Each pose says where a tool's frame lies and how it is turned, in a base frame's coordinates. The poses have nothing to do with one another.
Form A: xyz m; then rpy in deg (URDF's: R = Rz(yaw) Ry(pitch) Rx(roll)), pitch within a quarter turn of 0, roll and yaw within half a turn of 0.
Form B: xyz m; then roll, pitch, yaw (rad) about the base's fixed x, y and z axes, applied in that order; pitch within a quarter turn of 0, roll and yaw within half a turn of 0. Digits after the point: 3 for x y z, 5 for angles.
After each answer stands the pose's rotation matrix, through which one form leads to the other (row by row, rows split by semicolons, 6 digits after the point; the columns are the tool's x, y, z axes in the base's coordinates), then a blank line. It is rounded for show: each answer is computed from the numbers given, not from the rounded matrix.
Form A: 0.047, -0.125, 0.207, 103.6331, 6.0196, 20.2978
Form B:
0.047, -0.125, 0.207, 1.80874, 0.10506, 0.35426
0.932731 0.177351 0.313943; 0.344987 -0.185713 -0.920051; -0.104869 0.966466 -0.234404

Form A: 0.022, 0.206, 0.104, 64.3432, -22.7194, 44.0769
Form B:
0.022, 0.206, 0.104, 1.12300, -0.39653, 0.76929
0.662664 -0.551296 0.506902; 0.641648 0.068882 -0.763900; 0.386218 0.831461 0.399384

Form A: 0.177, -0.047, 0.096, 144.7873, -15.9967, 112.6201
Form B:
0.177, -0.047, 0.096, 2.52702, -0.27920, 1.96559
-0.369726 0.815286 0.445659; 0.887332 0.167560 0.429612; 0.275582 0.554286 -0.785380

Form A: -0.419, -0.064, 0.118, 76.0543, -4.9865, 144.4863
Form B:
-0.419, -0.064, 0.118, 1.32740, -0.08703, 2.52176
-0.810896 -0.071331 0.580827; 0.578699 -0.245174 0.777816; 0.086921 0.966851 0.240090

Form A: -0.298, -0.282, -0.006, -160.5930, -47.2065, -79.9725
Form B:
-0.298, -0.282, -0.006, -2.80288, -0.82391, -1.39578
0.118290 -0.886319 0.447712; -0.668980 -0.404330 -0.623685; 0.733807 -0.225735 -0.640758

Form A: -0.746, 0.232, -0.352, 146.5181, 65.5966, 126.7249
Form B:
-0.746, 0.232, -0.352, 2.55722, 1.14488, 2.21177
-0.247058 0.368099 0.896363; 0.331153 0.901417 -0.278901; -0.910659 0.227929 -0.344599

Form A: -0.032, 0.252, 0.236, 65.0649, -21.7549, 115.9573
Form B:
-0.032, 0.252, 0.236, 1.13560, -0.37969, 2.02384
-0.406527 -0.231955 0.883704; 0.835083 -0.486715 0.256407; 0.370637 0.842203 0.391565

